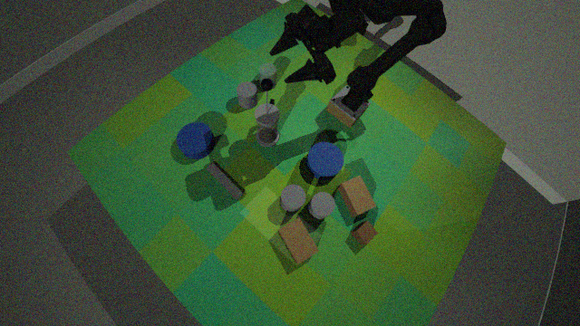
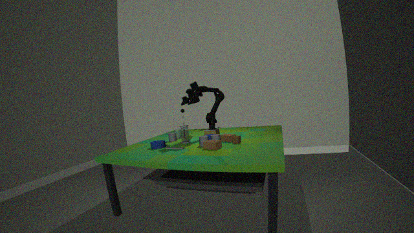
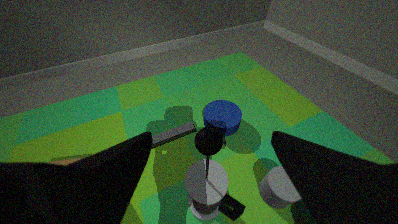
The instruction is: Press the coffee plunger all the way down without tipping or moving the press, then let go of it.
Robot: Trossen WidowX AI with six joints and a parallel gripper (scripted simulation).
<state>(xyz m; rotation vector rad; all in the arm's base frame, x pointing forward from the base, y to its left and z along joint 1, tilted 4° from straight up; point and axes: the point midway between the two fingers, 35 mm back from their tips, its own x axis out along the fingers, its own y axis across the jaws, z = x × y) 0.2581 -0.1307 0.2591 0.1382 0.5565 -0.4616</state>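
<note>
Now: the coffee press 180 mm below my gripper tip, 20 mm to the right of it and 10 mm ahead of it. Round my gripper tip: flat grey bar (310 mm below, 240 mm ahead, 10 mm to the right).
</note>
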